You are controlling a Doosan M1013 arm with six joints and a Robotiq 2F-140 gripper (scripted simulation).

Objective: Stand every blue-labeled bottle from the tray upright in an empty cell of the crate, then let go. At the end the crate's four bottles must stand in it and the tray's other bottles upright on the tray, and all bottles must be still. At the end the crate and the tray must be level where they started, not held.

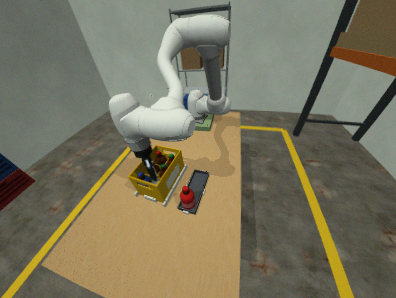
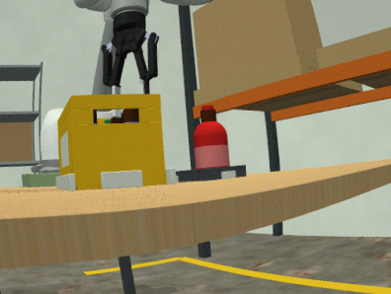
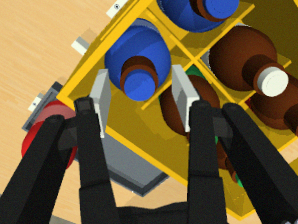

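Right now my hand is 9 cm past the yellow crate, 5 cm to the left of it and 9 cm above it. From my hand the other things lie so: red-labeled bottle (18 cm to the left, 9 cm below); dark tray (9 cm behind, 18 cm to the left, 16 cm below).
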